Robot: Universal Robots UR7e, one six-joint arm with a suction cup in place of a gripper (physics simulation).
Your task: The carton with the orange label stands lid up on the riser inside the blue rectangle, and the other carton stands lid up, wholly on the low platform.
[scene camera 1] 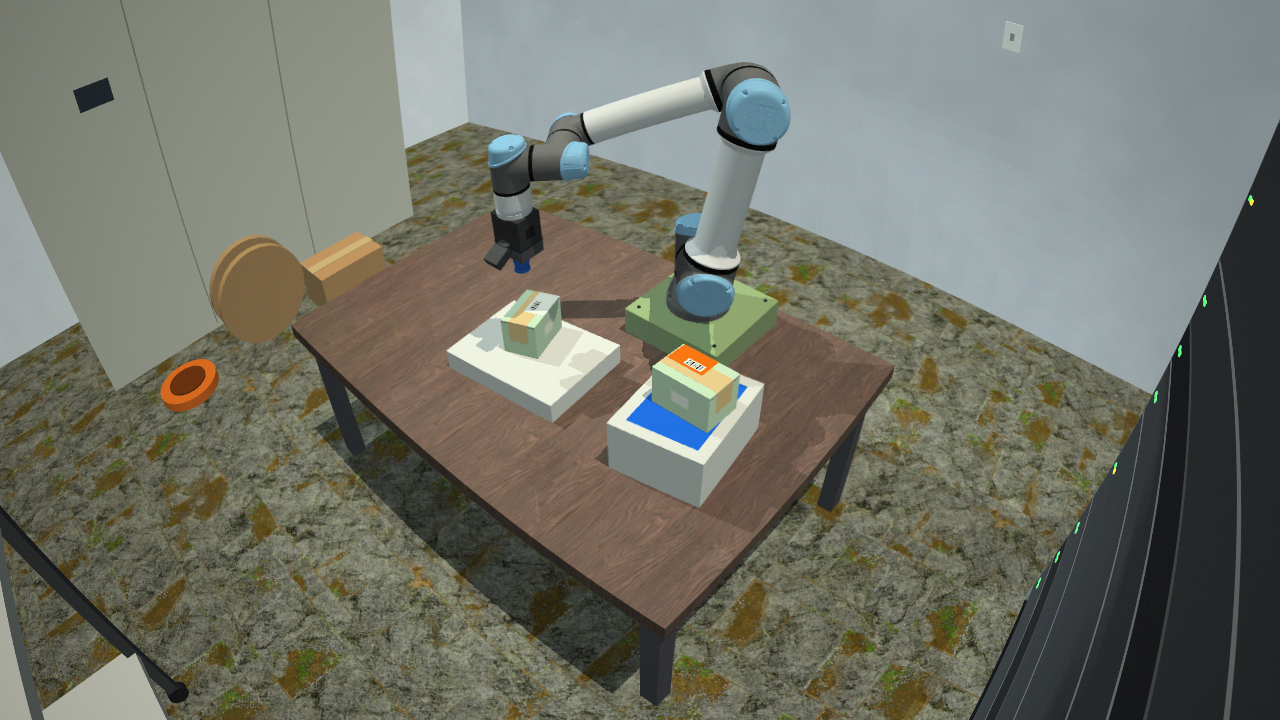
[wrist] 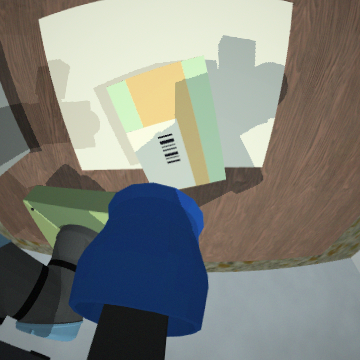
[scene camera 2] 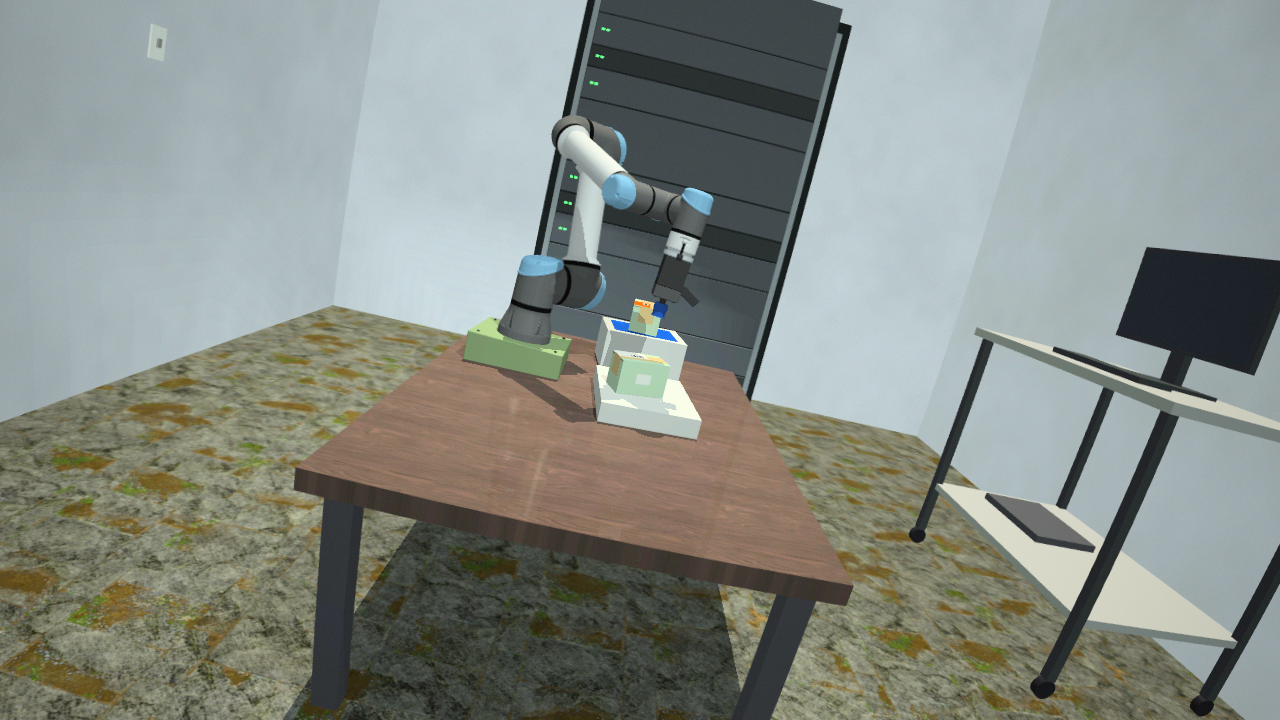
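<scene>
The carton with the orange label (scene camera 1: 695, 394) (scene camera 2: 642, 320) stands label and lid up on the riser (scene camera 1: 653, 456) (scene camera 2: 675, 354). Blue rectangle (scene camera 1: 666, 426) shows along its front-left side; its right bottom corner is close to the blue edge, and the far edges are hidden. The other carton (scene camera 1: 526, 334) (scene camera 2: 639, 377) (wrist: 157, 102), with tape and a white barcode label on top, stands upright on the low platform (scene camera 1: 554, 386) (scene camera 2: 648, 418) (wrist: 125, 35), its base appearing within the edges. My suction gripper (scene camera 1: 521, 267) (scene camera 2: 659, 311) (wrist: 155, 192) is open, empty and apart, above and behind this carton in scene camera 1.
The arm's green base block (scene camera 1: 653, 327) (scene camera 2: 514, 351) (wrist: 70, 207) stands on the wooden table (scene camera 1: 501, 447) (scene camera 2: 537, 474), behind the platform and riser in scene camera 1. A brown box (scene camera 1: 344, 268) and an orange ring (scene camera 1: 170, 394) are beyond the table. A cart (scene camera 2: 1092, 591) stands at the right.
</scene>
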